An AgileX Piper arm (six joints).
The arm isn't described. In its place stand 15 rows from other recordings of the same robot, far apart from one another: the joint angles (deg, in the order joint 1, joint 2, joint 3, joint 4, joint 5, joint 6), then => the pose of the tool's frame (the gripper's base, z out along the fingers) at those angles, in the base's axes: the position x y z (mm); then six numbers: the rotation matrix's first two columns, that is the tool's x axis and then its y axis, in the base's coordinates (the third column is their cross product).
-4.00, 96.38, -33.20, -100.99, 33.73, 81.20 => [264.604, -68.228, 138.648, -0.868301, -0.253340, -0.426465, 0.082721, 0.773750, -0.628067]
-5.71, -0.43, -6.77, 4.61, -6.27, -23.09 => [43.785, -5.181, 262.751, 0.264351, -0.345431, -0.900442, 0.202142, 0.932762, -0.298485]
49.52, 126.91, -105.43, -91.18, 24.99, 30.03 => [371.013, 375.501, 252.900, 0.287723, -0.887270, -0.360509, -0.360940, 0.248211, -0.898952]
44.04, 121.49, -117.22, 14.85, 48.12, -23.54 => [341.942, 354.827, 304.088, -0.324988, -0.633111, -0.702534, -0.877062, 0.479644, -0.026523]
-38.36, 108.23, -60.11, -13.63, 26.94, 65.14 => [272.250, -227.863, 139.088, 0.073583, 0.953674, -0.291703, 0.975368, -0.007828, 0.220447]
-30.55, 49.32, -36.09, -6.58, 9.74, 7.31 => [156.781, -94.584, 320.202, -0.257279, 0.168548, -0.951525, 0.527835, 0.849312, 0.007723]
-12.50, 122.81, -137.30, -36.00, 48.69, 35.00 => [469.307, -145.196, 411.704, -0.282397, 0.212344, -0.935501, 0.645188, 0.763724, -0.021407]
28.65, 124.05, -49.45, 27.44, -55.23, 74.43 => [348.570, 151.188, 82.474, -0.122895, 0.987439, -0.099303, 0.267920, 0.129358, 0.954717]
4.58, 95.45, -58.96, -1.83, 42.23, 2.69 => [315.230, 23.293, 200.885, -0.958245, -0.053399, -0.280919, -0.051524, 0.998573, -0.014062]
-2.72, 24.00, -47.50, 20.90, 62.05, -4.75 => [42.230, 26.703, 366.446, -0.546530, 0.115335, -0.829460, -0.171523, 0.954056, 0.245676]
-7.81, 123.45, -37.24, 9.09, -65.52, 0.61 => [329.610, -58.416, 68.118, -0.250903, 0.111100, -0.961616, 0.291553, 0.955937, 0.034372]
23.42, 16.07, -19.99, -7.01, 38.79, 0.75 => [60.096, 18.449, 253.957, -0.424974, -0.273578, -0.862875, -0.371609, 0.921935, -0.109282]
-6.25, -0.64, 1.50, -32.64, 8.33, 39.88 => [55.193, -13.198, 193.895, -0.025389, 0.133953, -0.990662, 0.191072, 0.973362, 0.126717]
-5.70, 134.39, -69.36, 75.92, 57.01, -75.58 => [383.585, 36.116, 39.341, -0.952386, -0.009549, -0.304746, -0.249301, 0.599805, 0.760317]
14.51, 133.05, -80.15, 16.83, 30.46, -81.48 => [408.319, 119.471, 43.878, -0.114336, -0.969190, -0.218171, -0.978069, 0.148303, -0.146240]
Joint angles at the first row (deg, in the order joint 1, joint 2, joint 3, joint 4, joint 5, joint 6):
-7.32, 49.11, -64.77, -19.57, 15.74, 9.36
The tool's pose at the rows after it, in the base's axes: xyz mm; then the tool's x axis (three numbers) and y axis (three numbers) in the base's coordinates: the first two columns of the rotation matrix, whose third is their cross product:
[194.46, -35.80, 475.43, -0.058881, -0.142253, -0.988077, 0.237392, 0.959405, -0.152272]
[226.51, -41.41, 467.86, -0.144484, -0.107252, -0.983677, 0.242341, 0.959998, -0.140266]
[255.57, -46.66, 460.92, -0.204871, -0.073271, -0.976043, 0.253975, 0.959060, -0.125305]
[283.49, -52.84, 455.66, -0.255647, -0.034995, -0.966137, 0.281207, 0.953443, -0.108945]
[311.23, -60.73, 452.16, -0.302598, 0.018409, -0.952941, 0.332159, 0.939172, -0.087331]
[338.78, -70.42, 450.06, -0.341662, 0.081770, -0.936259, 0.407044, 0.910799, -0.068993]
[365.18, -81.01, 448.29, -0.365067, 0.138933, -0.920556, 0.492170, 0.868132, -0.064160]
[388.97, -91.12, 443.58, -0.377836, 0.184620, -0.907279, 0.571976, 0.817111, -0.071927]
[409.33, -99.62, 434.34, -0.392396, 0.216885, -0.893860, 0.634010, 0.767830, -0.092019]
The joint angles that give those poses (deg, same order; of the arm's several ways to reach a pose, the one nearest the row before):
-7.32, 56.27, -69.23, -19.82, 20.37, 10.06
-7.32, 62.54, -72.69, -20.16, 22.95, 11.45
-7.32, 68.30, -76.21, -21.13, 24.76, 13.61
-7.31, 74.08, -80.65, -23.09, 27.21, 16.85
-7.32, 80.25, -86.56, -25.87, 31.26, 21.32
-7.32, 86.91, -94.08, -29.22, 36.95, 26.34
-7.32, 93.83, -102.64, -32.87, 43.26, 30.85
-7.31, 100.49, -110.86, -36.39, 49.19, 34.41
-7.32, 106.45, -117.73, -39.25, 54.18, 36.65

